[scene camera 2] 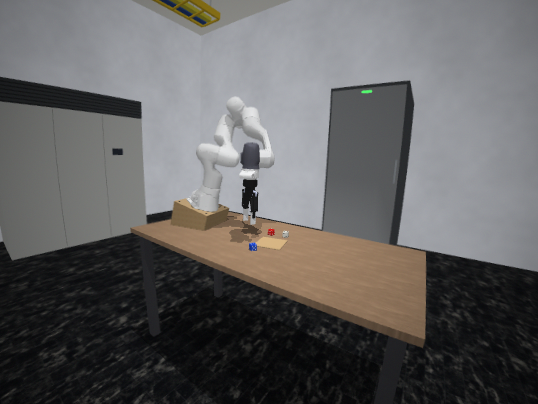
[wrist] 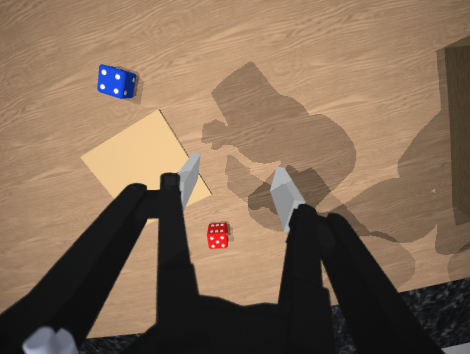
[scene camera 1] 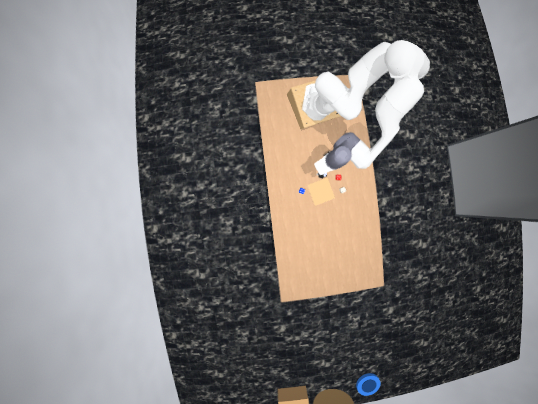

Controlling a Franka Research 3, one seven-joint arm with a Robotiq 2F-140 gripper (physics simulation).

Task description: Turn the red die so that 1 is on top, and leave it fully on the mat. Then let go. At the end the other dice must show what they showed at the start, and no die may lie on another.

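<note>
The red die (scene camera 1: 338, 177) (scene camera 2: 271, 232) (wrist: 217, 235) rests on the table beside the tan mat (scene camera 1: 320, 192) (scene camera 2: 272, 243) (wrist: 135, 155), off it. In the wrist view it shows five pips, seemingly on top, and six on an adjoining side. The blue die (scene camera 1: 302, 191) (scene camera 2: 253, 247) (wrist: 112, 81) lies off the mat's other side, seemingly with 4 on top. The white die (scene camera 1: 343, 190) (scene camera 2: 285, 233) stands near the red die; its top is too small to read. My gripper (scene camera 1: 322, 175) (scene camera 2: 249, 221) (wrist: 236, 172) is partly open and empty, above the table, not around the red die.
The wooden table (scene camera 1: 327, 245) (scene camera 2: 345, 272) carries the robot's wooden base block (scene camera 1: 297, 111) (scene camera 2: 192, 218) (wrist: 457, 135) at its far end. A grey cabinet (scene camera 1: 495, 170) (scene camera 2: 367, 165) stands beyond the table. The arm's shadow falls on the table beside the mat.
</note>
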